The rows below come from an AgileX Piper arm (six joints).
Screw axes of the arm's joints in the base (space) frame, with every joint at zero. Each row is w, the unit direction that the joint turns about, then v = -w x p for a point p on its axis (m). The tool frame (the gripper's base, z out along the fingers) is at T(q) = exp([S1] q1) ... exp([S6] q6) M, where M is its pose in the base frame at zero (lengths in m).
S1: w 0 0 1 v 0 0 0
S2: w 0 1 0 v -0.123 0 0
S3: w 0 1 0 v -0.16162 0 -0.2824
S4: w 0.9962 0 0.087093 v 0 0.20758 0
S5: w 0 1 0 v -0.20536 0 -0.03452
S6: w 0.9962 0 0.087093 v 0 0.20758 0
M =
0.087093 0 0.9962 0.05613
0 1 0 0
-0.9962 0 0.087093 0.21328
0 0 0 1
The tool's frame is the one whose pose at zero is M.
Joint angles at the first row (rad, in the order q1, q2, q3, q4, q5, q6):
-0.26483, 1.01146, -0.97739, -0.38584, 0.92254, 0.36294
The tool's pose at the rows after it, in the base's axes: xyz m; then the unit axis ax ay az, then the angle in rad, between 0 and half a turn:
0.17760 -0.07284 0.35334 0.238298 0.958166 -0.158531 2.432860
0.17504 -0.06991 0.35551 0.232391 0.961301 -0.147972 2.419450
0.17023 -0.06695 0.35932 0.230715 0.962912 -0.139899 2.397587
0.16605 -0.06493 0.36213 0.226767 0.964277 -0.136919 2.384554
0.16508 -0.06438 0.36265 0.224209 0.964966 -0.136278 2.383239
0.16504 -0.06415 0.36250 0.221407 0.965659 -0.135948 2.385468
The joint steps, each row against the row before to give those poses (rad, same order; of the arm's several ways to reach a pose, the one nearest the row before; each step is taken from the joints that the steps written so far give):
0.00003, -0.00213, 0.00002, 0.04990, -0.00507, -0.03380
-0.00004, -0.01468, -0.00003, 0.03114, -0.00168, -0.02492
0.00001, -0.02327, 0.00002, 0.02311, 0.00001, -0.01431
0.00000, -0.01830, 0.00000, 0.01307, 0.00360, -0.01518
-0.00002, -0.00402, -0.00003, 0.00443, 0.00192, -0.00745
0.00003, -0.00003, 0.00001, 0.00326, 0.00149, -0.00698

